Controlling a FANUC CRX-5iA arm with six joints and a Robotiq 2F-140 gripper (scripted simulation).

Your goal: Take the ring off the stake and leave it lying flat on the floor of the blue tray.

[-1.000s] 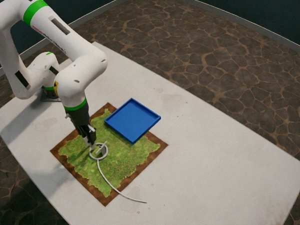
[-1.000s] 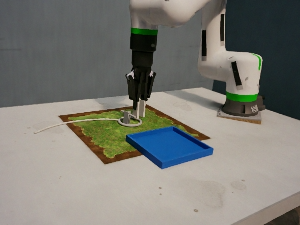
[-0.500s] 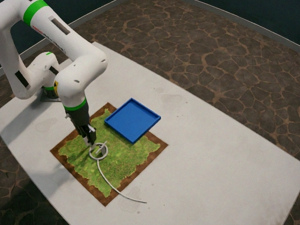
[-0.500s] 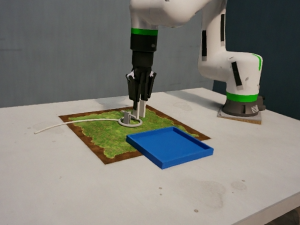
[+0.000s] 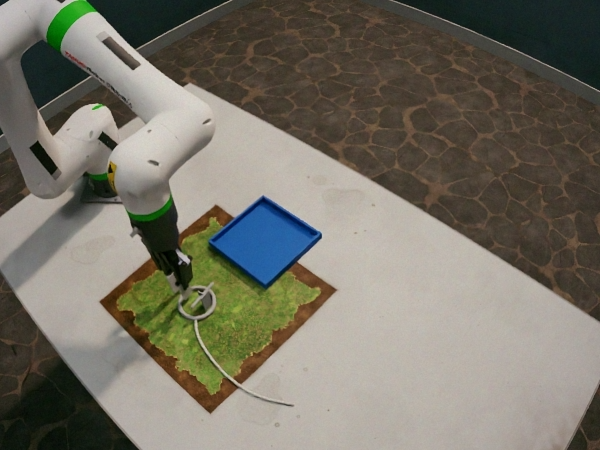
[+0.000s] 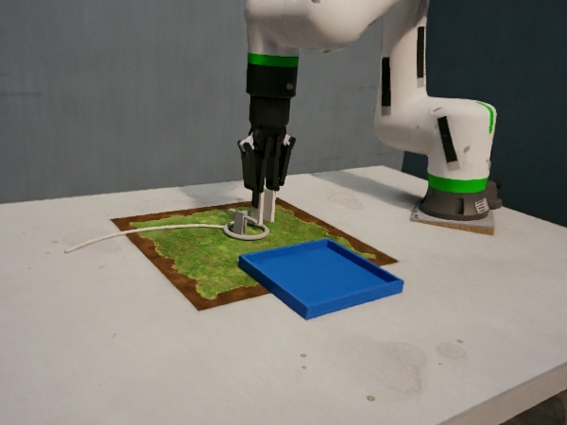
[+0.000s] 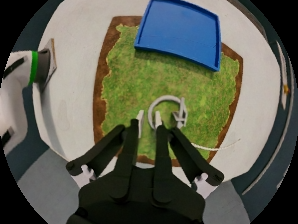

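Now: hand 6 cm short of the grey stake, 2 cm to the right of it and 2 cm above it. Also, from my hand: blue tray: 23 cm to the left, 5 cm ahead, 4 cm below; then square green grass mat: 6 cm below, 6 cm ahead, 4 cm to the left.
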